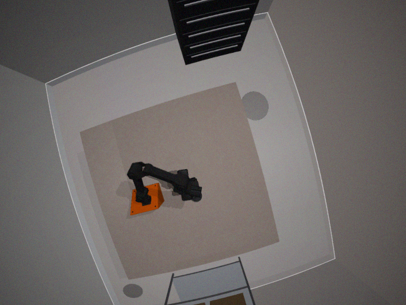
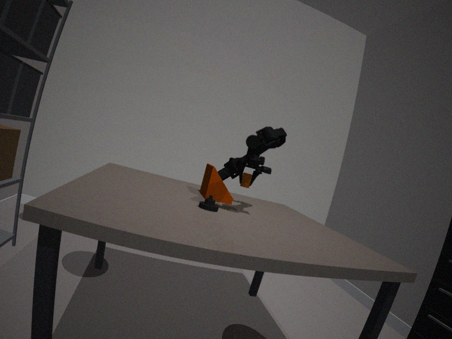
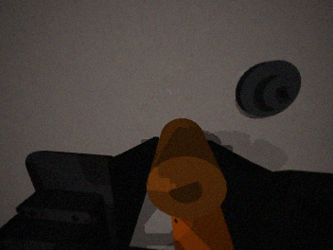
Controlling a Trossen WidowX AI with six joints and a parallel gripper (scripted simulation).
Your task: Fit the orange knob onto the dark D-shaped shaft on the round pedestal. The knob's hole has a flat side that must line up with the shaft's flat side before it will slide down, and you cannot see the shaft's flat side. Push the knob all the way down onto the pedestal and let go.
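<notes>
Now: gripper tip 2 cm short of the round dark pedestal, 14 cm to the left of it and 11 cm above it. Round my gripper tip: orange knob: 2 cm above.
</notes>
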